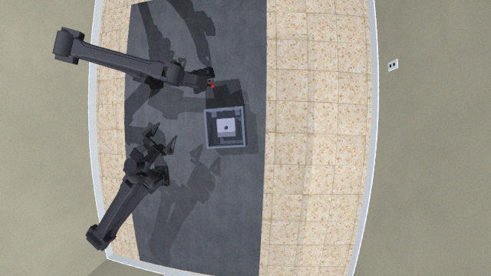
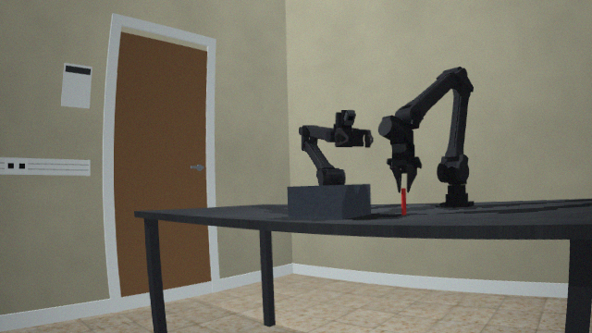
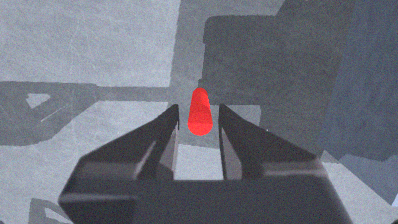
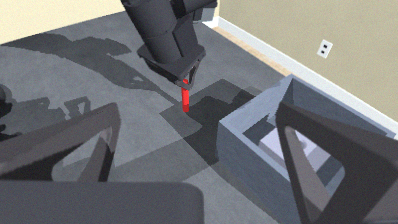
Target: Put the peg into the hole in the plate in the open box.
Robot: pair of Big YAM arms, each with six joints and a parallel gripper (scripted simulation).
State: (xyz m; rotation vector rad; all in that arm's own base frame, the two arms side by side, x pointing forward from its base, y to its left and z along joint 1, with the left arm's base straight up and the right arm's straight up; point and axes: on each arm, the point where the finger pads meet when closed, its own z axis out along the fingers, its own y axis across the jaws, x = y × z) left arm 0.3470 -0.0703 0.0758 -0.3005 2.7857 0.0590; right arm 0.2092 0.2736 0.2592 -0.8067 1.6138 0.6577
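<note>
Now: the pale plate 70 mm ahead of my left hand, 220 mm to the right of it and 30 mm below it. Also, from my left hand: grey-blue box: 70 mm ahead, 220 mm to the right, 50 mm below; then red peg: 40 mm below.
</note>
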